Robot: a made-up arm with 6 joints. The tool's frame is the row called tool. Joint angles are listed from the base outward.
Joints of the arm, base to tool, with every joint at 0 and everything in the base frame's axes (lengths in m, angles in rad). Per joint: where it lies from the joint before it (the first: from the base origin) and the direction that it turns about. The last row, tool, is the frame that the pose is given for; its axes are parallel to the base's.
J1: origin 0 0 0.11 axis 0 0 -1
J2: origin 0.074 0.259 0.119 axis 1 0 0
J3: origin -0.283 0.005 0.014 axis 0 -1 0
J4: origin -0.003 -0.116 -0.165 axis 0 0 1
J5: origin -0.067 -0.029 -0.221 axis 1 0 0
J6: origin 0.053 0.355 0.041 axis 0 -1 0
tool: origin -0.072 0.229 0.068
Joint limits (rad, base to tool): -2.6..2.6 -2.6..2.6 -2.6..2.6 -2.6..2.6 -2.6..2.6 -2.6..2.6
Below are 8 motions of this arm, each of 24 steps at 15 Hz.
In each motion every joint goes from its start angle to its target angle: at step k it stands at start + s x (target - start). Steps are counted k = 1, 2, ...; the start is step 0. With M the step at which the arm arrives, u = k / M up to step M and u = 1 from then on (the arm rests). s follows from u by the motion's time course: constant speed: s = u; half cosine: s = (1 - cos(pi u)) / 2; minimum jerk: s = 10 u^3 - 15 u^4 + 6 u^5.
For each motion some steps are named. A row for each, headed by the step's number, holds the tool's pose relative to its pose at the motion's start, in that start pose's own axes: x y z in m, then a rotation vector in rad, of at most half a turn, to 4 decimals.
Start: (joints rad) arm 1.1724 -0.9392 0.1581 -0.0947 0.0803 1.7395
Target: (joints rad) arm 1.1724 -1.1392 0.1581 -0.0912 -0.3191 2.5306
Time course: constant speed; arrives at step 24
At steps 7, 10, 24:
7: -0.1022 -0.0385 -0.0012 0.0588 -0.2354 0.1644
10: -0.1429 -0.0607 -0.0032 0.0955 -0.3357 0.2310
24: -0.3010 -0.1987 -0.0244 0.3561 -0.7896 0.4993

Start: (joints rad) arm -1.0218 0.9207 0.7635 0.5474 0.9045 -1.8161
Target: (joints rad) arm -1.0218 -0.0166 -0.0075 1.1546 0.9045 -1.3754
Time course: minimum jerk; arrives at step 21
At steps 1, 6, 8, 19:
1: 0.0001 0.0000 -0.0001 0.0001 0.0012 -0.0002
6: 0.0086 0.0034 -0.0185 0.0140 0.1673 -0.0210
8: 0.0102 0.0077 -0.0342 0.0384 0.3247 -0.0354
19: -0.0226 0.0500 -0.0238 0.3543 0.9880 -0.0426

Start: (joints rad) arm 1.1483 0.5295 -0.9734 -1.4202 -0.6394 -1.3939
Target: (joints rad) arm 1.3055 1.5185 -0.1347 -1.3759 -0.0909 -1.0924
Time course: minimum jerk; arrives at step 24
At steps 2, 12, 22, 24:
2: -0.0065 0.0015 -0.0027 -0.0033 -0.0018 0.0086
12: -0.6001 -0.1297 -0.2252 -0.2331 -0.0146 0.8797
22: -0.8848 -0.5742 -0.1672 -0.2388 0.3277 1.7014
24: -0.8854 -0.5786 -0.1650 -0.2375 0.3333 1.7089

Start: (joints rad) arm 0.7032 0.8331 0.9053 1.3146 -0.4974 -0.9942
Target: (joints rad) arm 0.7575 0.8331 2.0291 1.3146 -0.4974 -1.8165
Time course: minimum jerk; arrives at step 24
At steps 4, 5, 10, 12, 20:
4: 0.0305 -0.0089 -0.0094 -0.0170 0.0212 -0.0368
5: 0.0552 -0.0172 -0.0168 -0.0302 0.0386 -0.0673
10: 0.2805 -0.1412 -0.0749 -0.1214 0.2039 -0.3777
12: 0.3858 -0.2388 -0.0938 -0.1422 0.2882 -0.5553
20: 0.5887 -0.6258 -0.0836 -0.0761 0.4945 -1.1099

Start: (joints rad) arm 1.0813 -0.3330 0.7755 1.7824 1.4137 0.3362
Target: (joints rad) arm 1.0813 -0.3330 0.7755 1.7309 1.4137 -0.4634
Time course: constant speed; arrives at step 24
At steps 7, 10, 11, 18, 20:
7: 0.0167 0.0002 0.0137 -0.0005 0.2184 -0.0023
10: 0.0247 0.0003 0.0184 -0.0006 0.3120 -0.0033
11: 0.0275 0.0003 0.0198 -0.0006 0.3432 -0.0037
18: 0.0479 0.0004 0.0271 -0.0002 0.5615 -0.0061
20: 0.0540 0.0004 0.0284 0.0000 0.6239 -0.0068

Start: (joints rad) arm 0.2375 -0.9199 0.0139 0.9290 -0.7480 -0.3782
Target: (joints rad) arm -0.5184 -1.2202 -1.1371 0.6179 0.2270 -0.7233
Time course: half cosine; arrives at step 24
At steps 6, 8, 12, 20, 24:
6: -0.1153 -0.0122 0.0722 0.1346 0.1079 0.1305
8: -0.1826 -0.0331 0.1183 0.2223 0.1972 0.2161
12: -0.2853 -0.1084 0.2121 0.4181 0.4469 0.3875
20: -0.2640 -0.2605 0.2951 0.7623 0.9244 0.5296
24: -0.2433 -0.2842 0.2958 0.8221 0.9948 0.5328

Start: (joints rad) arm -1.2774 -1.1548 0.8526 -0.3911 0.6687 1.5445
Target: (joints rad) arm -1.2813 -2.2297 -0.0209 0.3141 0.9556 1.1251
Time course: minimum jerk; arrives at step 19
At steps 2, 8, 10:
2: 0.0002 -0.0029 0.0065 0.0082 0.0176 0.0072
8: 0.0707 -0.1073 0.1745 0.1991 0.6344 0.2896
10: 0.1425 -0.1449 0.2164 0.2147 0.9742 0.4720

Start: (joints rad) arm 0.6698 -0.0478 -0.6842 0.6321 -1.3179 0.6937
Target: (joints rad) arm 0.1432 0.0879 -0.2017 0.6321 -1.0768 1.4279
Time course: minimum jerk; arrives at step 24
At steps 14, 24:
14: -0.0948 -0.0273 -0.2760 -0.1258 -0.8660 0.0449
24: -0.0764 -0.0569 -0.3817 -0.1482 -1.3426 0.0690

